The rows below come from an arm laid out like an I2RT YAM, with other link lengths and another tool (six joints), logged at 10 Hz.
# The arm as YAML. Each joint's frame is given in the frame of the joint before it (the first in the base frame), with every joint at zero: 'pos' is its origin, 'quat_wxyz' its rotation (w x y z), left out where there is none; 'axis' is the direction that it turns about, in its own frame. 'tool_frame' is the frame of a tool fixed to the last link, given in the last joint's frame.
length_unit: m
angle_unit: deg
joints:
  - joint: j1
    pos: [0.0, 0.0, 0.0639]
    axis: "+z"
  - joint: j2
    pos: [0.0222, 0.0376, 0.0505]
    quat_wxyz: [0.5, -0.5, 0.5, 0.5]
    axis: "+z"
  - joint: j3
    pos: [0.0, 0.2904, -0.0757]
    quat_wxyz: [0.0, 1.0, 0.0, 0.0]
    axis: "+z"
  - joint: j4
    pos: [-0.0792, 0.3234, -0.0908]
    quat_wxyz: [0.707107, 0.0, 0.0, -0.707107]
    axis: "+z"
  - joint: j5
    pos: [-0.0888, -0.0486, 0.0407]
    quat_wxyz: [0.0, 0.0, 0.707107, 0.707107]
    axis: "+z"
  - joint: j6
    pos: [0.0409, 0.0, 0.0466]
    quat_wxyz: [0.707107, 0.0, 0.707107, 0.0]
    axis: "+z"
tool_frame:
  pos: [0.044, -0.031, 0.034]
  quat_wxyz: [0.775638, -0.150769, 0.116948, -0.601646]
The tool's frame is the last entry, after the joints.
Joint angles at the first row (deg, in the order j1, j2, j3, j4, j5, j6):
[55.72 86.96 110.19 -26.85 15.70 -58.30]
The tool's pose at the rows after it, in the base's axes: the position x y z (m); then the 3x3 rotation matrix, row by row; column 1 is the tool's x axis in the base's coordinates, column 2 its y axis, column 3 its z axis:
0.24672 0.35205 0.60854; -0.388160 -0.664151 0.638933; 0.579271 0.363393 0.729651; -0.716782 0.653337 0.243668
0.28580 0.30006 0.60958; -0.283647 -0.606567 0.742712; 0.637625 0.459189 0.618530; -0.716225 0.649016 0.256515
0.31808 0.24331 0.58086; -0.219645 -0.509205 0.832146; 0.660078 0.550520 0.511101; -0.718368 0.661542 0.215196
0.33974 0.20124 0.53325; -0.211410 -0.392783 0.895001; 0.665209 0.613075 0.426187; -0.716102 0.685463 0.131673
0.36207 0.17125 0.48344; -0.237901 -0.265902 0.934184; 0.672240 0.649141 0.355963; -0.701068 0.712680 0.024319
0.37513 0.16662 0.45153; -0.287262 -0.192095 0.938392; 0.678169 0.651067 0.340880; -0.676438 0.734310 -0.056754
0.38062 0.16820 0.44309; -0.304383 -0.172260 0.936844; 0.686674 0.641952 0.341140; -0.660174 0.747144 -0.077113
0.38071 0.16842 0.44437; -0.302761 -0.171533 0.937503; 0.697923 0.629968 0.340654; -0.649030 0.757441 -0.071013
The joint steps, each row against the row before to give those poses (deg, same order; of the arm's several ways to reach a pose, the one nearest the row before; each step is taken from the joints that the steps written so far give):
[-6.33 -2.41 -0.02 0.11 0.97 -1.58]
[-8.73 -3.03 -2.91 0.67 0.32 -0.17]
[-9.48 -5.19 -8.72 0.99 -1.37 0.44]
[-7.17 -4.34 -9.90 0.44 -1.36 0.91]
[-5.53 -1.16 -6.95 -0.75 -1.33 1.31]
[-1.40 1.20 -2.67 -1.18 -0.94 1.49]
[-0.11 0.94 -0.30 -0.19 -0.46 1.05]
[-0.02 -0.02 0.00 0.11 -0.24 0.87]

